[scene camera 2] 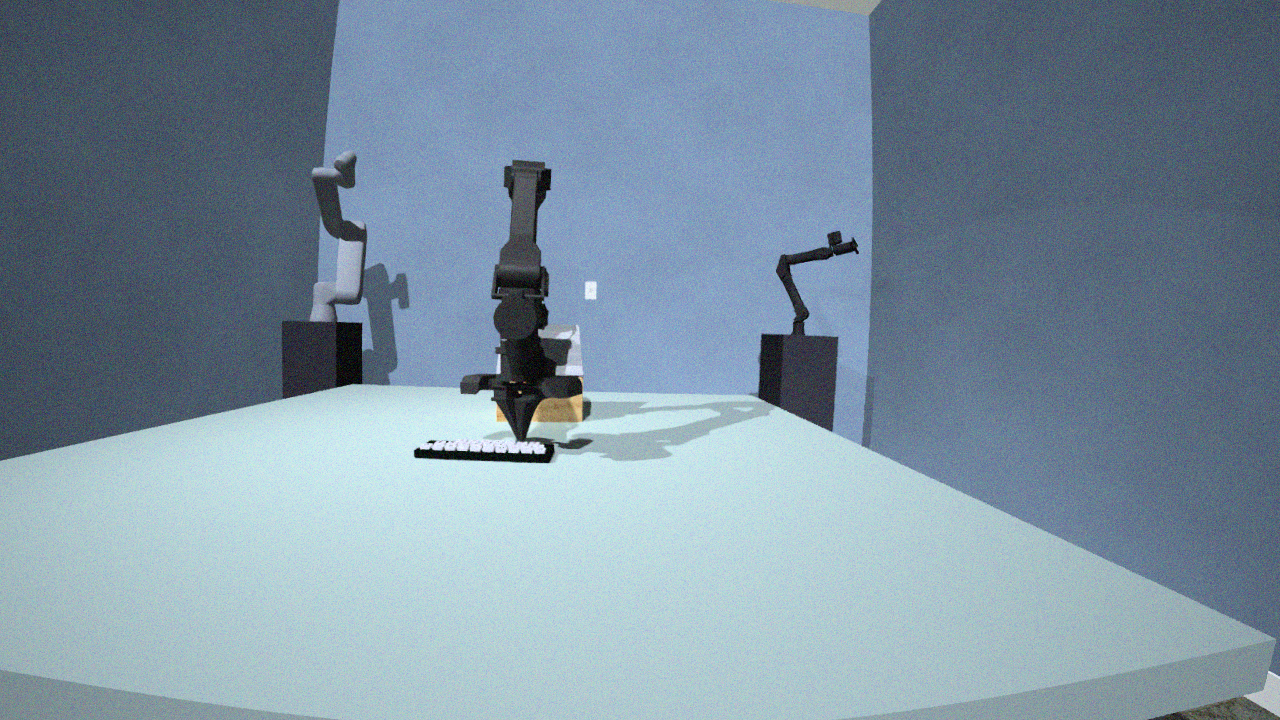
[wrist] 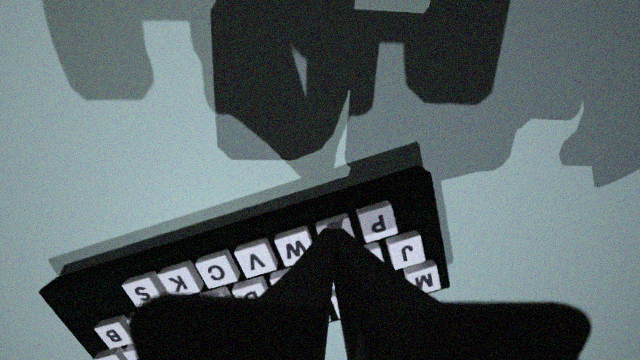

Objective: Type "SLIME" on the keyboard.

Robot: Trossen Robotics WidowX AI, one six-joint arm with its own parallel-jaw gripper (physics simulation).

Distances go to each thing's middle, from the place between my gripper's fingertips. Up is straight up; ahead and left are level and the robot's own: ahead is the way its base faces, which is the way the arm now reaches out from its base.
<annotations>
I see the black keyboard (wrist: 395, 216) 5 cm to the right of my hand, 2 cm ahead of it and 1 cm below it.
</annotations>
